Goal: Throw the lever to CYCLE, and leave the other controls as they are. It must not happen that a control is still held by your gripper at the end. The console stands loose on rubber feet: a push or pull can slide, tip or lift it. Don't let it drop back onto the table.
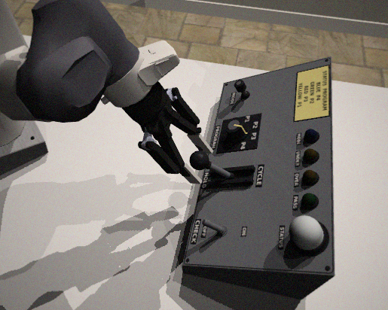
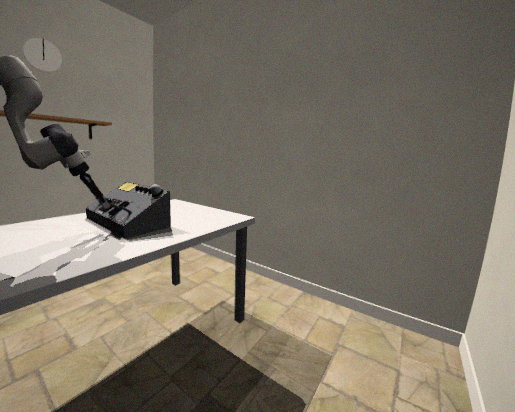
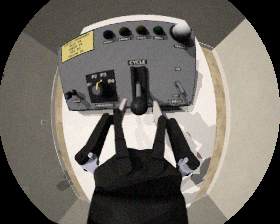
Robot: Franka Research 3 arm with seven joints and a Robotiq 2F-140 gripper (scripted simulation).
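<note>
The lever lies 40 mm ahead of my hand, 20 mm below it and 10 mm to the right of it. Also, from my hand: program dial 100 mm to the left, 100 mm ahead, 30 mm below; then dark grey sloped console 110 mm ahead, 50 mm below, 40 mm to the left; then check switch 130 mm to the right, 40 mm below, 40 mm ahead.
</note>
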